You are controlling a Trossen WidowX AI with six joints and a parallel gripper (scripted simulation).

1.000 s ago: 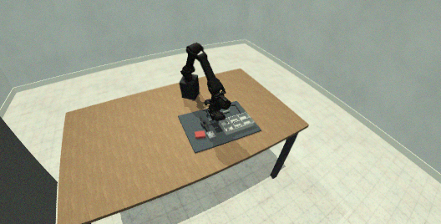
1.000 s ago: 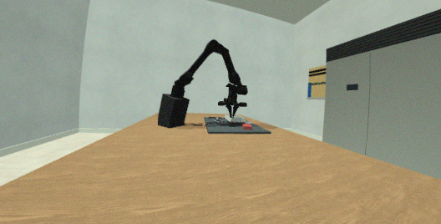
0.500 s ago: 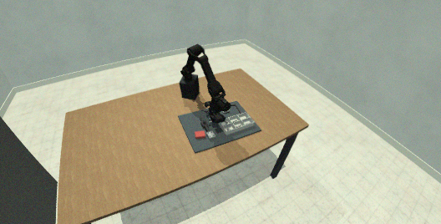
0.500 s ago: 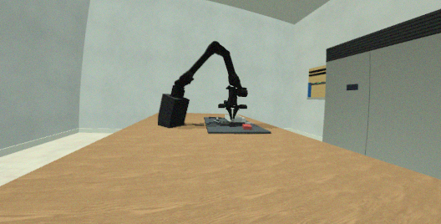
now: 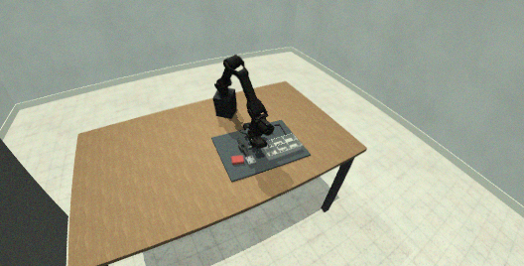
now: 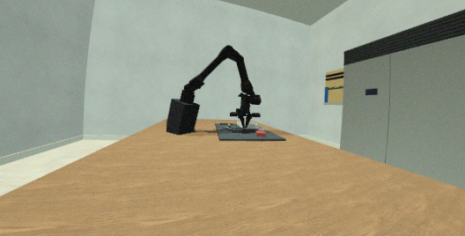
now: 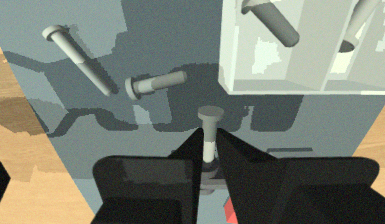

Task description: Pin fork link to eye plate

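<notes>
My hand is 10 mm short of the eye plate, 60 mm to the left of it and 40 mm above it. From my hand the other things lie so: red block 60 mm ahead, 120 mm to the right, 40 mm below; then mat 40 mm to the left, 50 mm below; then parts box 60 mm ahead, 140 mm to the left, 40 mm below.
</notes>
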